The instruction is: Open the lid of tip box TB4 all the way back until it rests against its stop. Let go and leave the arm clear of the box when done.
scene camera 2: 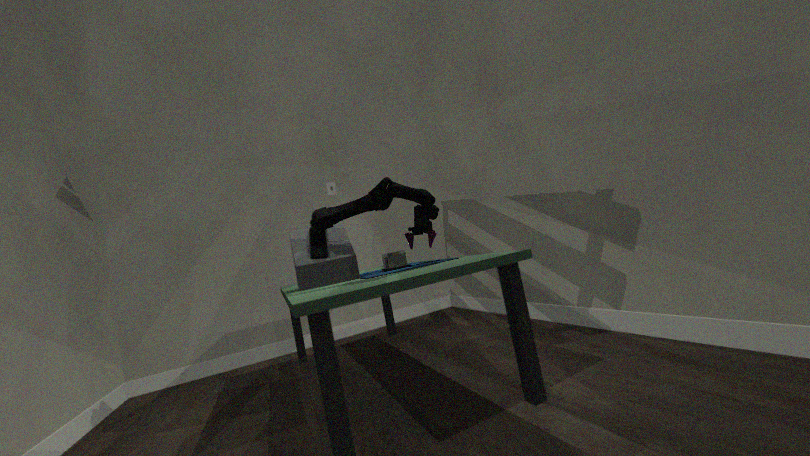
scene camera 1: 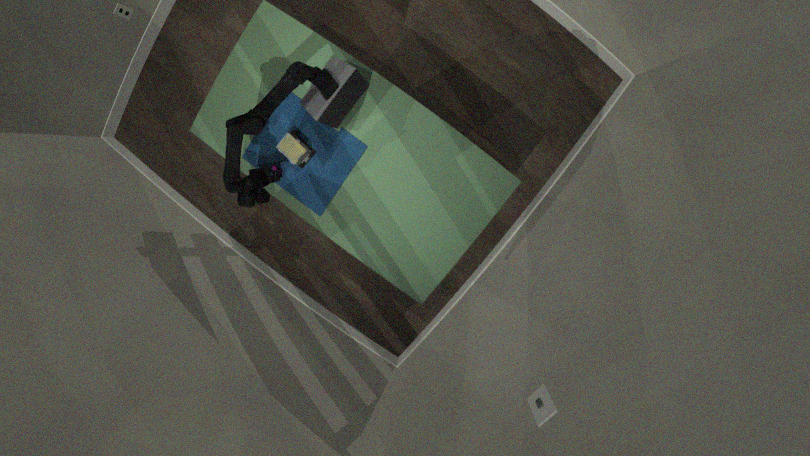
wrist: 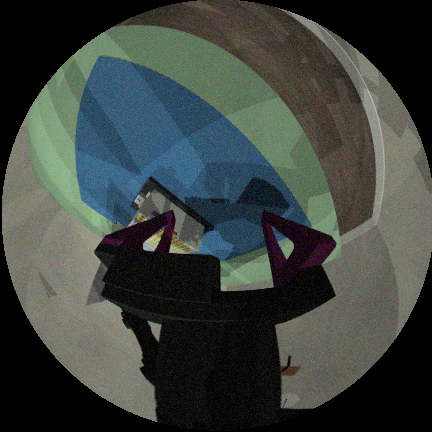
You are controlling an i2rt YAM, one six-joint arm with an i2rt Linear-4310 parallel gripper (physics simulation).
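Seen in the pictures: gripper, fingertip midpoint: [scene camera 2: 420,248] [scene camera 1: 272,171] [wrist: 217,214]; arm's base at its link origin: [scene camera 2: 318,242] [scene camera 1: 326,84].
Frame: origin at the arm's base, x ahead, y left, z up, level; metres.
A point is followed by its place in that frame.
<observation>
The tip box [scene camera 1: 294,148] {y 0.038, x 0.307, z -0.100 m} [scene camera 2: 395,259] {y -0.036, x 0.313, z -0.135 m} [wrist: 187,220] {y 0.004, x 0.363, z -0.157 m} stands on the blue mat [scene camera 1: 340,169] {y 0.243, x 0.247, z -0.177 m} [wrist: 150,110] {y 0.158, x 0.457, z -0.178 m}. It has a dark base and a pale grey upper part, and yellow tips show in the wrist view. The box looks closed under a see-through lid, but the lid's exact angle is hard to tell. No TB4 label is readable. My gripper [scene camera 1: 276,168] {y 0.023, x 0.458, z -0.109 m} [scene camera 2: 421,247] {y 0.023, x 0.458, z -0.109 m} [wrist: 217,214] {y 0.023, x 0.458, z -0.109 m} is open and empty, pointing down, above and to one side of the box. In the wrist view its left finger hides part of the box.
The mat lies on the green table [scene camera 1: 408,198] {y 0.558, x 0.124, z -0.180 m} [scene camera 2: 481,259] {y -0.506, x 0.477, z -0.181 m} [wrist: 145,40]. The arm's grey base block [scene camera 1: 348,99] {y 0.088, x -0.012, z -0.066 m} [scene camera 2: 328,271] {y -0.088, x 0.019, z -0.128 m} stands near the mat at one end of the table. The arm arches from it, past the box, to the table's long edge.
</observation>
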